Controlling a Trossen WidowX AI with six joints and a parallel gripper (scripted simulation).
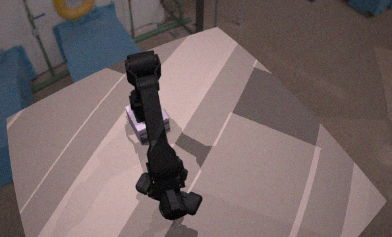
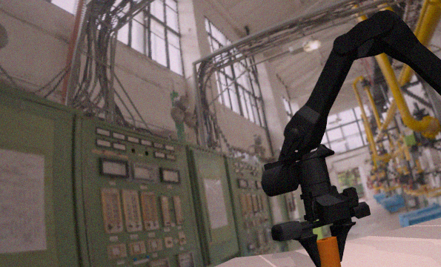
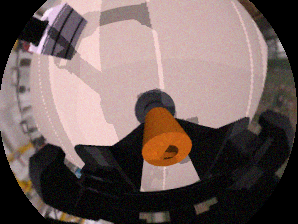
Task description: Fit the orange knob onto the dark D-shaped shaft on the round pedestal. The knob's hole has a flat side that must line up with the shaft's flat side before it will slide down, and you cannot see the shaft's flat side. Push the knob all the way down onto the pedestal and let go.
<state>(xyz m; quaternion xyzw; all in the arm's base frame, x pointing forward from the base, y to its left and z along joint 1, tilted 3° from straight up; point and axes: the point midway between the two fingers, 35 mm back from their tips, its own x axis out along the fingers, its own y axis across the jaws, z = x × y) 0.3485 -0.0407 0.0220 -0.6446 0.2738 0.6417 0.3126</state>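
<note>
My gripper tip is 20 mm below the orange knob. Also, from my gripper tip: round pedestal (40 mm below).
</note>
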